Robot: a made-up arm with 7 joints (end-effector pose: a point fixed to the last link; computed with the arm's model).
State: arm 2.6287 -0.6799 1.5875 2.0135 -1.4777 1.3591 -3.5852
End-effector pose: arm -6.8 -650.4 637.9 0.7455 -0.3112 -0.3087 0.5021
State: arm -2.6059 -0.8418 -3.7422 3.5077 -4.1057 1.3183 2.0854
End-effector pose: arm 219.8 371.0 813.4 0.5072 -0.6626 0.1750 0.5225
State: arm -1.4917 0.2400 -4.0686 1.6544 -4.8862 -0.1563 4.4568
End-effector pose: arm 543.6 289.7 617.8 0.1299 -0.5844 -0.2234 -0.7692
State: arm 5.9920 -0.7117 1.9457 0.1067 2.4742 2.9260 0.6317
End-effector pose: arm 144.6 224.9 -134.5 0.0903 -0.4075 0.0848 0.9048
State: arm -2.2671 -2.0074 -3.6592 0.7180 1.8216 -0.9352 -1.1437
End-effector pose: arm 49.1 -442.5 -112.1 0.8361 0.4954 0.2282 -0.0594
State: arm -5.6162 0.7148 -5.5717 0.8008 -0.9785 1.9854 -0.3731
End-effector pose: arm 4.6 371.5 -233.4 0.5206 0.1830 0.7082 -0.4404
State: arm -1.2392 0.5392 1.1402 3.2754 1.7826 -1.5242 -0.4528
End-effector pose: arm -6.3 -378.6 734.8 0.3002 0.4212 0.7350 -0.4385
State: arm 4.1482 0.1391 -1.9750 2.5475 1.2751 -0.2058 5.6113
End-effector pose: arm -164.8 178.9 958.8 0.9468 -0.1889 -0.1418 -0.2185
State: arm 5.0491 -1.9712 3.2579 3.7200 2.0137 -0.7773 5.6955
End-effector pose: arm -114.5 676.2 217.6 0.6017 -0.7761 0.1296 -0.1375
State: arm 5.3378 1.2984 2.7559 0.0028 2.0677 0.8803 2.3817
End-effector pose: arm -234.3 425.7 238.5 0.4959 0.2881 -0.4637 -0.6753
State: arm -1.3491 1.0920 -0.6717 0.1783 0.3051 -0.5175 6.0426
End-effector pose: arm -281.8 126.9 -226.1 0.1258 0.5740 -0.7226 -0.3642
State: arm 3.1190 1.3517 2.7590 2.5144 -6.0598 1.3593 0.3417
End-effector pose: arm -633.8 -112.0 672.4 0.2233 -0.2762 0.1460 -0.9233
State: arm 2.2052 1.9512 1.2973 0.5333 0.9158 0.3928 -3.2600
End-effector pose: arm -194.4 -547.1 139.4 0.6721 0.4231 -0.2220 0.5656
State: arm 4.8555 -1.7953 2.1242 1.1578 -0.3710 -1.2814 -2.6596
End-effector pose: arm 491.5 152.8 -201.0 0.3400 -0.7838 0.5167 0.0563
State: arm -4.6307 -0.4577 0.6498 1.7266 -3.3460 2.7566 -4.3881
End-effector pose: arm -345.6 138.9 771.0 0.4216 0.0495 0.7618 -0.4893
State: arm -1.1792 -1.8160 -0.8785 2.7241 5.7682 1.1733 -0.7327
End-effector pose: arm -487.9 665.0 115.3 0.6401 -0.1817 -0.6036 0.4393
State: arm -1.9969 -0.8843 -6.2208 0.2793 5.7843 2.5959 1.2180
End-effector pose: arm -183.6 -347.2 186.9 0.0064 -0.1025 -0.7232 -0.6830
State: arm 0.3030 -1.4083 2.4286 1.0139 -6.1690 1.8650 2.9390
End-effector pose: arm -98.9 357.5 -275.4 0.1015 -0.4909 0.2601 -0.8253
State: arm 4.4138 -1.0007 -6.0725 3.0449 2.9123 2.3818 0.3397
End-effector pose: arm 197.8 642.3 494.0 0.0531 0.8971 0.4357 -0.0504
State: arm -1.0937 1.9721 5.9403 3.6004 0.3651 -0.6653 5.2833
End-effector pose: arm 405.1 -575.3 270.5 0.7422 0.4225 -0.0106 0.5202
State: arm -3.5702 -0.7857 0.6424 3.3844 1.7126 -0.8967 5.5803
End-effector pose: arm 574.0 -69.3 601.7 0.6411 -0.0376 0.3512 0.6814
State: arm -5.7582 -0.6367 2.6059 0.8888 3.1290 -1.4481 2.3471
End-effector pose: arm -365.0 74.7 -146.1 0.5416 -0.2828 0.7895 -0.0585
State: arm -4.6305 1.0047 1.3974 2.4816 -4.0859 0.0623 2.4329
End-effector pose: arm -411.1 643.3 481.4 0.6456 -0.0642 -0.5477 -0.5284
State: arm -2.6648 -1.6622 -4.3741 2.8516 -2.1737 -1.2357 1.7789
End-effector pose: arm 663.8 220.9 0.5 0.1631 0.6730 0.7212 -0.0174
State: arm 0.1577 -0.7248 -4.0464 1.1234 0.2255 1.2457 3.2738
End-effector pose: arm -377.3 456.4 -109.8 0.1001 -0.8196 0.4733 -0.3069
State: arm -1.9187 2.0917 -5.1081 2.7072 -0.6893 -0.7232 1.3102
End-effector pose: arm -99.3 -682.0 -209.3 0.0036 0.2339 0.6891 -0.6859
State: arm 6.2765 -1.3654 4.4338 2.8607 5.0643 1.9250 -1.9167
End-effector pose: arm -771.2 -100.1 221.3 0.0684 -0.8825 0.4555 -0.0948
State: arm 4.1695 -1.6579 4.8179 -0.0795 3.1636 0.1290 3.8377
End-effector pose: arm -305.9 -328.5 224.9 0.0090 0.3836 0.5551 -0.7379
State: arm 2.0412 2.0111 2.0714 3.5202 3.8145 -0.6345 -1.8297
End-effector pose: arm -96.3 632.9 -165.1 0.1158 -0.3940 0.6044 0.6827
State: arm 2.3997 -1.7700 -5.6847 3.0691 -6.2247 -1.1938 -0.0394
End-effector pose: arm 552.1 -419.2 -50.4 0.2265 0.4178 0.8470 0.2381
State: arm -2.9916 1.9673 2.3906 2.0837 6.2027 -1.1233 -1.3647
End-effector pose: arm -649.8 -383.6 221.4 0.4887 -0.3627 -0.7479 0.2650
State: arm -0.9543 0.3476 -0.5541 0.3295 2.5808 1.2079 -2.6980
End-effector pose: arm -31.5 -301.5 -280.4 0.1934 0.6826 -0.4911 0.5054
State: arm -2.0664 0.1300 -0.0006 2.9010 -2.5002 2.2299 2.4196
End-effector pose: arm -96.2 -66.4 932.5 0.5441 -0.7842 0.2362 0.1825
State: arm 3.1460 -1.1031 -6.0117 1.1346 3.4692 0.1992 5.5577
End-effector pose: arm -288.5 -192.8 746.7 0.1812 -0.3186 -0.1731 0.9142
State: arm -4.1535 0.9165 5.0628 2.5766 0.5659 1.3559 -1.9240
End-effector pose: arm -106.3 733.5 517.6 0.2296 -0.1450 0.9296 0.2493
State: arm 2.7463 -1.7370 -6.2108 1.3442 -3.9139 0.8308 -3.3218
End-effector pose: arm 243.0 -168.3 847.0 0.7208 0.2323 0.3360 -0.5599
